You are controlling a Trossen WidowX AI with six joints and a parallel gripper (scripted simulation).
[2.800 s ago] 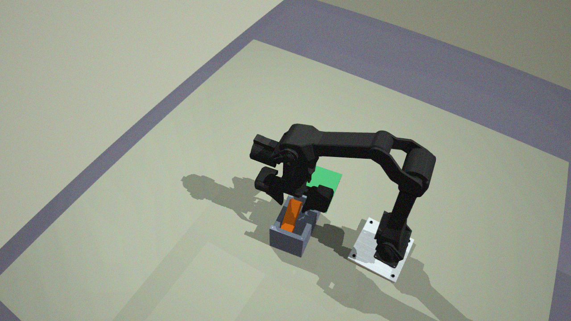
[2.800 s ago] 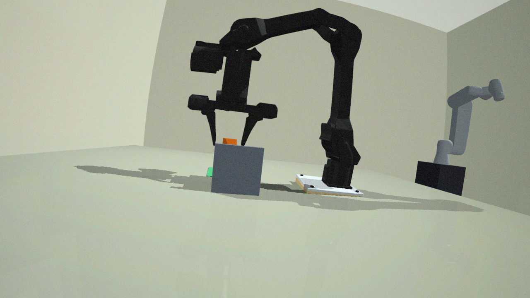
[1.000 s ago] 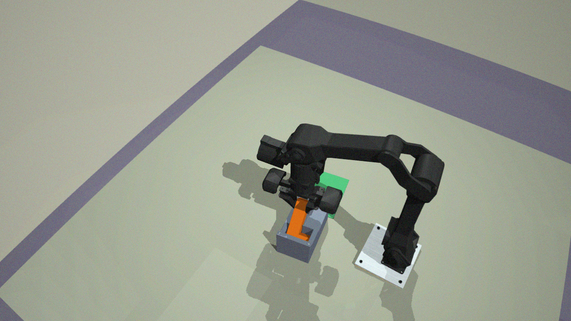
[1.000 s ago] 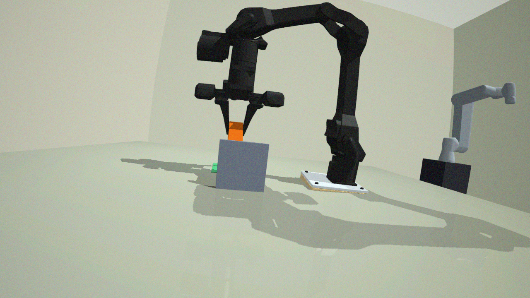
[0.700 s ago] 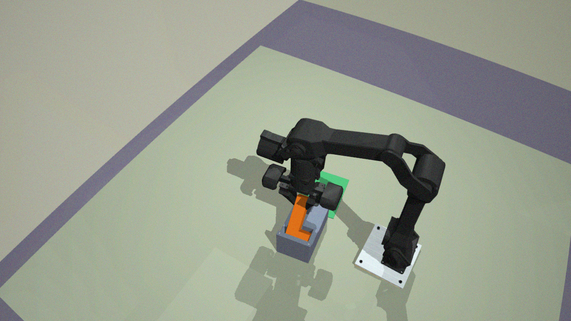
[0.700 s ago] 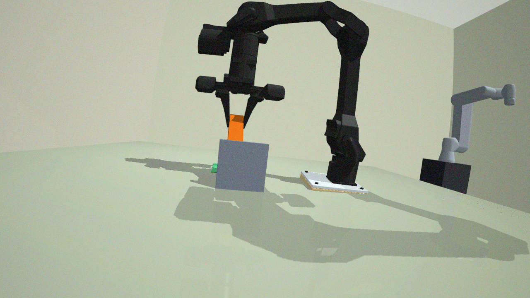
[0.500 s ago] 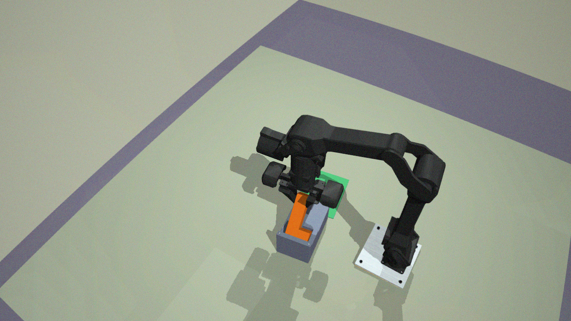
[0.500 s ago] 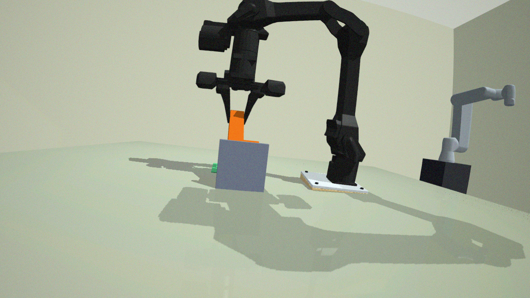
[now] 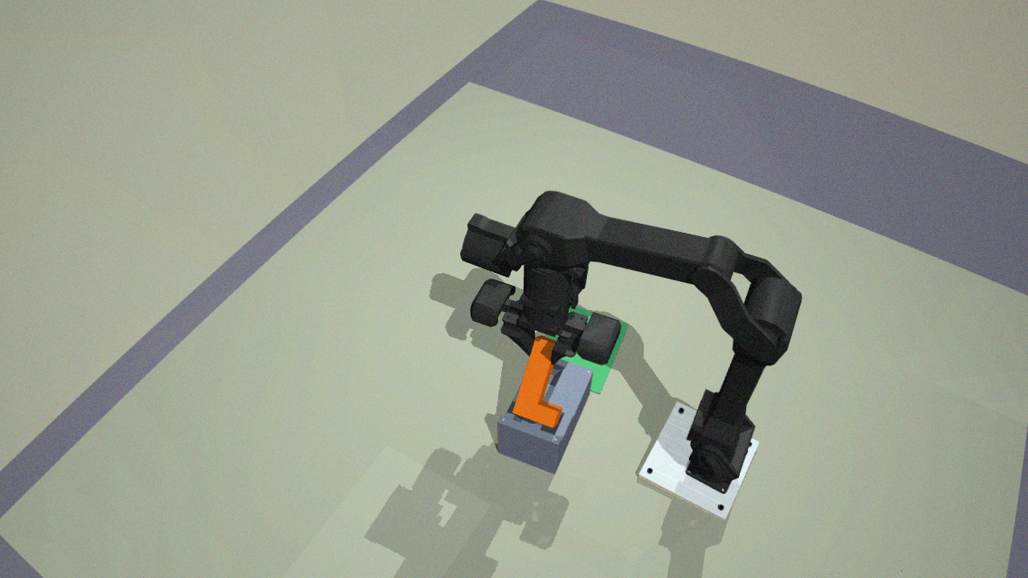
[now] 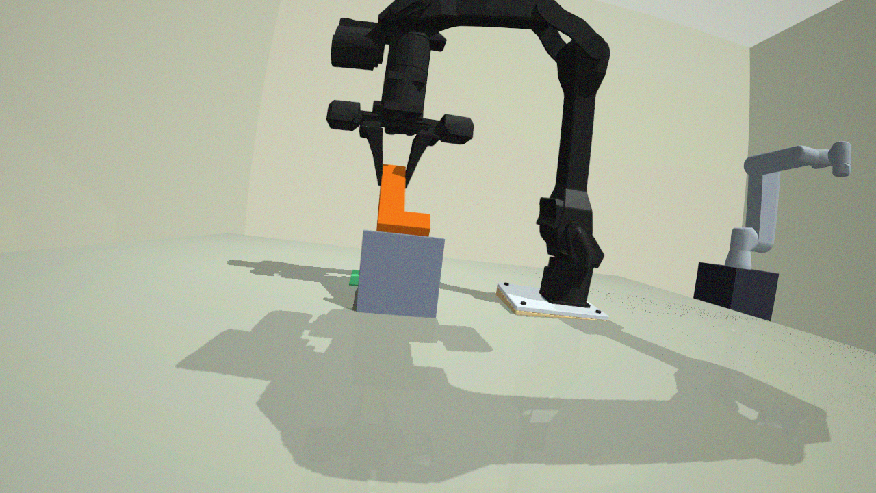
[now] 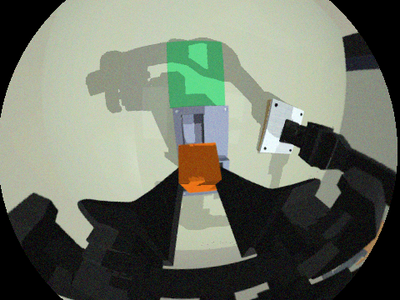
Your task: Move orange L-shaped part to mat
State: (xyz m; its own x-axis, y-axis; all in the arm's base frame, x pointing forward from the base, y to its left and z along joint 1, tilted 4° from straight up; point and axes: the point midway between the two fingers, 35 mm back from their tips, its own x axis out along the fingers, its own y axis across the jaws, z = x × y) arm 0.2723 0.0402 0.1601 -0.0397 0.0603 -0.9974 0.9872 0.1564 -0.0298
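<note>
Right now my gripper tip is 1 cm short of the green mat, 14 cm to the left of it and 16 cm above it. Also, from my gripper tip: orange L-shaped part: 2 cm behind, 3 cm to the left, 3 cm below.
</note>
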